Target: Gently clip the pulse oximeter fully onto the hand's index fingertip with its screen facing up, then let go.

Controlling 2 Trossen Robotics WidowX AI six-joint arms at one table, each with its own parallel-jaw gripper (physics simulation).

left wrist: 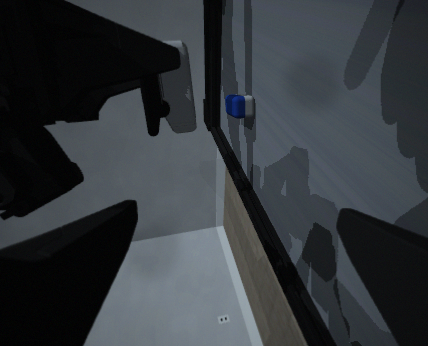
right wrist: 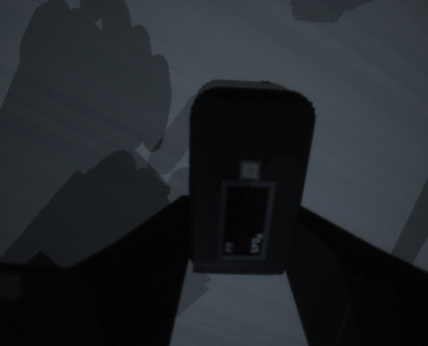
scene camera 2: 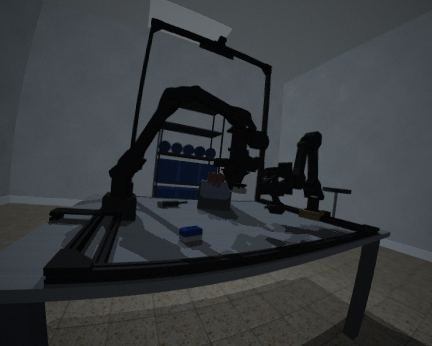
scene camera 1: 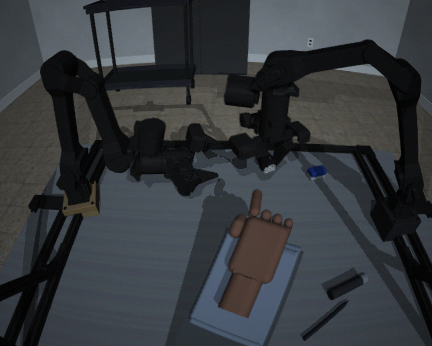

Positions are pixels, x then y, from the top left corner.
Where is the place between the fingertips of the left gripper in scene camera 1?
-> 222,161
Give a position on a pulse oximeter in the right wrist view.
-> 249,142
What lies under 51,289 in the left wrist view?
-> The left gripper.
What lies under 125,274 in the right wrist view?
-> The right gripper.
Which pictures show the right gripper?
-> The left wrist view, the right wrist view, scene camera 2 and scene camera 1: all of them.
